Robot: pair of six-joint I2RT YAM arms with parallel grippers.
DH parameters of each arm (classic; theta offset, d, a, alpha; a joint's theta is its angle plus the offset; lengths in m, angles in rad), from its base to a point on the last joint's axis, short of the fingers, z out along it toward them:
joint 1: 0 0.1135 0.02 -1.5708
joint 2: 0 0 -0.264 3.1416
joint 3: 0.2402 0 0.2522 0
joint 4: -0.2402 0 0.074 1.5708
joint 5: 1.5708 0 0 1.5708
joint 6: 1.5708 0.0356 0 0
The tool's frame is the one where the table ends.
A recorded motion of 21 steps. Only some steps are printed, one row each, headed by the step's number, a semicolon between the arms.
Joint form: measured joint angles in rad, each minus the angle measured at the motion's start. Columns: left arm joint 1, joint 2, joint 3, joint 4, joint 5, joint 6; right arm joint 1, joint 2, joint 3, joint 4, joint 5, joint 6.
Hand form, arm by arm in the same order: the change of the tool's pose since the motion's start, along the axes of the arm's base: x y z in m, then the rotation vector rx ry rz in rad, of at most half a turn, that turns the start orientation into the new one. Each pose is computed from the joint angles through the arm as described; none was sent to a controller.
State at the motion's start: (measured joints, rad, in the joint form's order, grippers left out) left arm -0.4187 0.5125 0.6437 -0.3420 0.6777 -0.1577; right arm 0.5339 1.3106 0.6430 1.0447 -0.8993 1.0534
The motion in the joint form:
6: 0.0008 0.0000 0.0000 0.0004 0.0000 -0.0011; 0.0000 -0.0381 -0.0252 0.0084 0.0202 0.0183
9: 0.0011 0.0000 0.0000 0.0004 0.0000 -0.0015; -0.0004 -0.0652 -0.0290 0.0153 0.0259 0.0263
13: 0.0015 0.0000 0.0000 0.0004 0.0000 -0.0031; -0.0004 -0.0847 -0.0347 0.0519 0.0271 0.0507
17: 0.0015 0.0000 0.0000 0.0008 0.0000 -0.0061; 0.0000 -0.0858 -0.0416 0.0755 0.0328 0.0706
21: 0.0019 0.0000 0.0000 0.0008 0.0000 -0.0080; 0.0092 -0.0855 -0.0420 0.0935 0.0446 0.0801
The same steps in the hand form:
6: 0.0001 0.0001 0.0000 -0.0006 0.0006 0.0010; -0.0072 -0.0048 0.0023 0.0194 0.0032 -0.0143
9: 0.0001 0.0001 0.0000 -0.0008 0.0010 0.0013; -0.0118 -0.0078 0.0083 0.0377 -0.0138 -0.0177
13: 0.0001 0.0002 0.0000 -0.0015 0.0024 0.0020; -0.0167 -0.0107 0.0142 0.0667 -0.0333 -0.0117
17: 0.0001 0.0002 0.0001 -0.0030 0.0047 0.0025; -0.0180 -0.0115 0.0143 0.0800 -0.0283 -0.0107
21: 0.0002 0.0002 0.0001 -0.0039 0.0063 0.0032; -0.0197 -0.0101 0.0158 0.0948 -0.0311 -0.0090

